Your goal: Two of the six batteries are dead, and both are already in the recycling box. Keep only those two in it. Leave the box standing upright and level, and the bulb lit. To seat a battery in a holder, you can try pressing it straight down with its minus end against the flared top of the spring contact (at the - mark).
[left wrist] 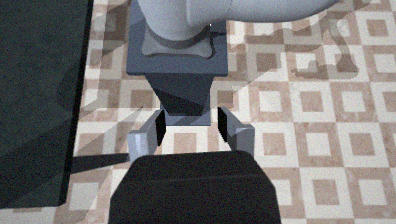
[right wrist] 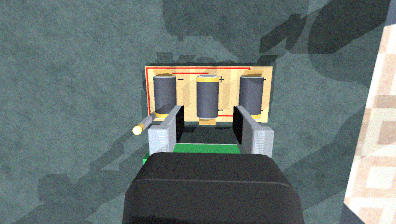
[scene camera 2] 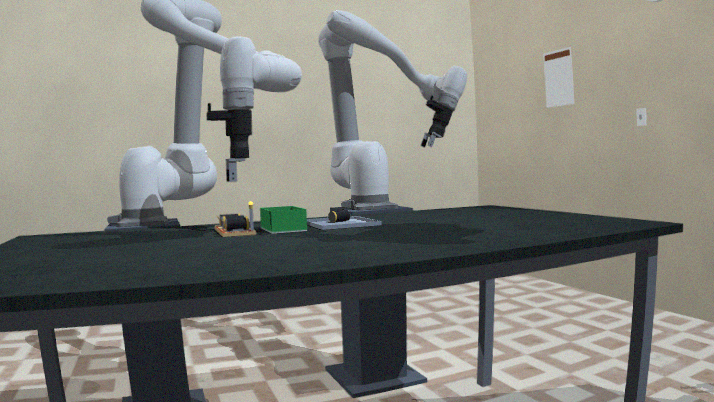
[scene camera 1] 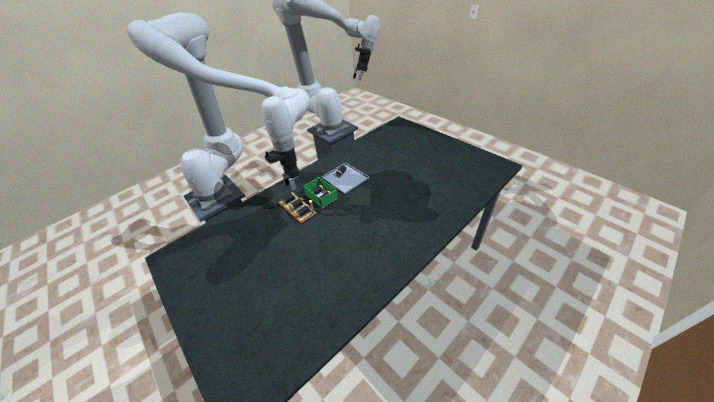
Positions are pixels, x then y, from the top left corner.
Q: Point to a grey tray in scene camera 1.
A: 351,178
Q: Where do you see a green recycling box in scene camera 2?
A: At 282,219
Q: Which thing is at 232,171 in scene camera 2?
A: My right gripper.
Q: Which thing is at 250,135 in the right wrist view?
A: My right gripper.
